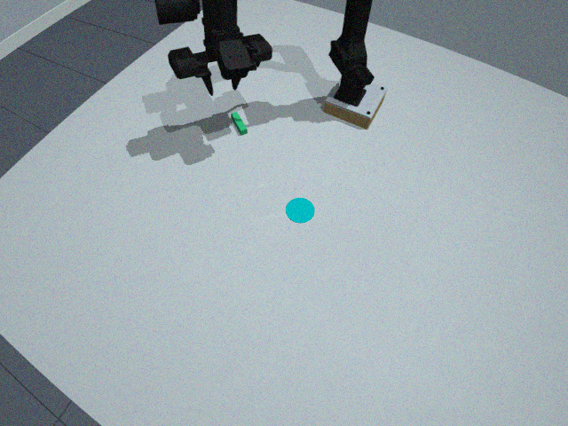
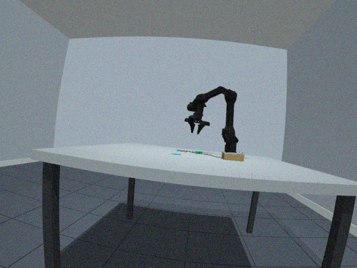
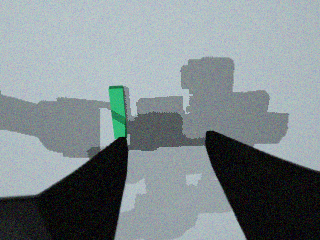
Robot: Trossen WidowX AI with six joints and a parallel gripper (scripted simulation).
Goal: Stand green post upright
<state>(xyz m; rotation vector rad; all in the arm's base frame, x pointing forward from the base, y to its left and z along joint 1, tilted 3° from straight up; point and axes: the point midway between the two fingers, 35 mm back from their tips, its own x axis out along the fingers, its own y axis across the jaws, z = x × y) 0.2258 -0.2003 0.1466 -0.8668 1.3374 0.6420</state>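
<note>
Right now the green post is 130 mm below my gripper tip and 40 mm behind it. The rest, counted from my gripper tip: cyan circle 240 mm to the left, 140 mm below, 100 mm ahead.
</note>
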